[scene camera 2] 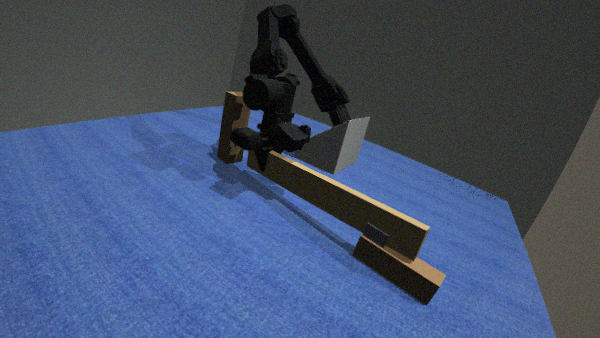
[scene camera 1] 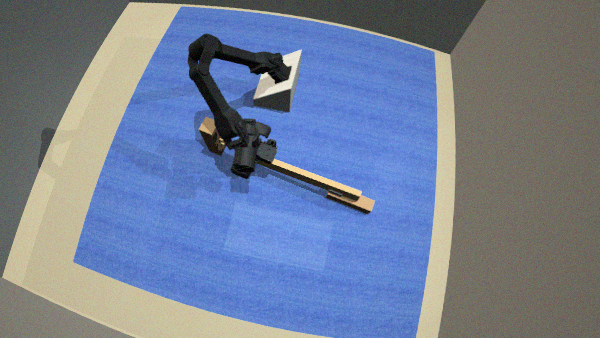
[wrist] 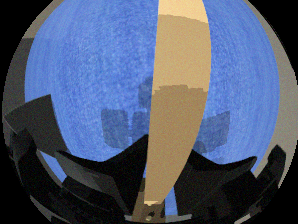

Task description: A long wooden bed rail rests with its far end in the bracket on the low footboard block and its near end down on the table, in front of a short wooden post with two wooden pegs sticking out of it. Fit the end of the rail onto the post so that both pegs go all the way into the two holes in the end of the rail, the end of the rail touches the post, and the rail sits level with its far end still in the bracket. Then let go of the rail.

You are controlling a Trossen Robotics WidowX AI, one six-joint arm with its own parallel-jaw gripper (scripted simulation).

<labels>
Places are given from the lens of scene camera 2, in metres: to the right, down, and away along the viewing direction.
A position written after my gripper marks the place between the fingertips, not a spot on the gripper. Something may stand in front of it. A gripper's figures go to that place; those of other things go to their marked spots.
my gripper (scene camera 2: 265,170): -0.08, 0.00, 0.65
wooden bed rail (scene camera 2: 407,235): 0.17, 0.11, 0.42
</labels>
